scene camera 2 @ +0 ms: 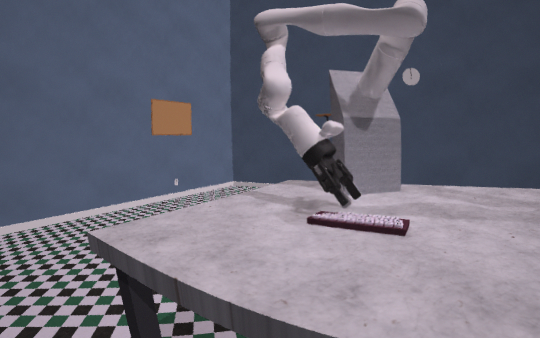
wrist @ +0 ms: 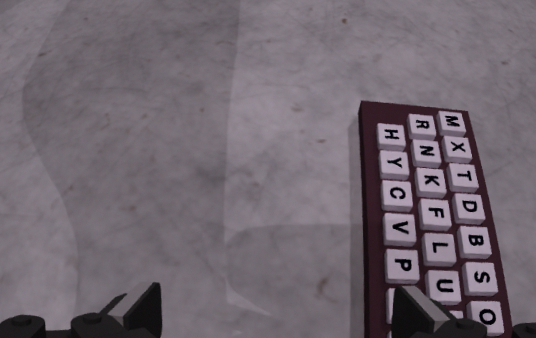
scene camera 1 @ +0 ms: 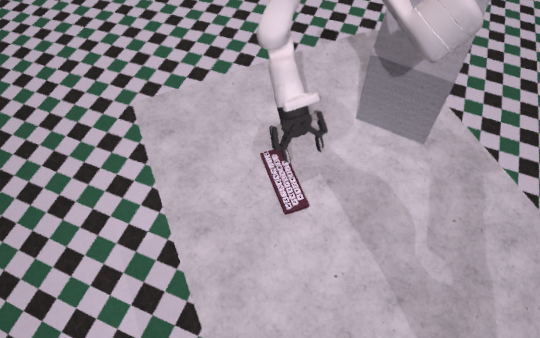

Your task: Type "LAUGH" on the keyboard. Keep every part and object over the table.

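Where they show: gripper, fingertip midpoint: (scene camera 2: 353,201) (wrist: 277,312) (scene camera 1: 304,156); arm's base, origin of the base link: (scene camera 2: 370,88).
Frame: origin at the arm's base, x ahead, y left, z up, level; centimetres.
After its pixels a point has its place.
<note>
A dark red keyboard (scene camera 1: 284,182) @[x 35.5, y 22.4, z -33.1 cm] (scene camera 2: 360,221) @[x 37.6, y 23.0, z -32.7 cm] (wrist: 431,197) @[x 34.6, y 24.2, z -33.1 cm] with white letter keys lies flat on the table (scene camera 1: 225,250) @[x 49.3, y 40.4, z -34.4 cm] (scene camera 2: 240,270) @[x 61.9, y 23.2, z -34.4 cm]. In the wrist view its rows run down the right side. The H key (wrist: 390,136) @[x 31.6, y 26.6, z -32.6 cm] is at its far end. The L key (wrist: 439,249) @[x 35.5, y 21.4, z -32.6 cm] and the U key (wrist: 444,287) @[x 36.2, y 19.7, z -32.6 cm] are in the middle row. I cannot read an A or a G key; the near end is cut off and partly behind a finger. My gripper (scene camera 1: 303,153) @[x 30.3, y 15.6, z -31.3 cm] (scene camera 2: 351,200) @[x 30.3, y 15.6, z -31.3 cm] (wrist: 277,312) @[x 30.3, y 15.6, z -31.3 cm] is open and empty, tilted above the keyboard's near end, with one finger over the keys and one beside it.
The grey pedestal (scene camera 1: 400,100) @[x 5.7, y 4.4, z -21.7 cm] (scene camera 2: 372,155) @[x 6.4, y 4.1, z -22.4 cm] under the arm's base stands at the back of the table. The table's left edge borders the checkered floor (scene camera 1: 75,200) (scene camera 2: 40,285). The arm reaches over the table from the pedestal.
</note>
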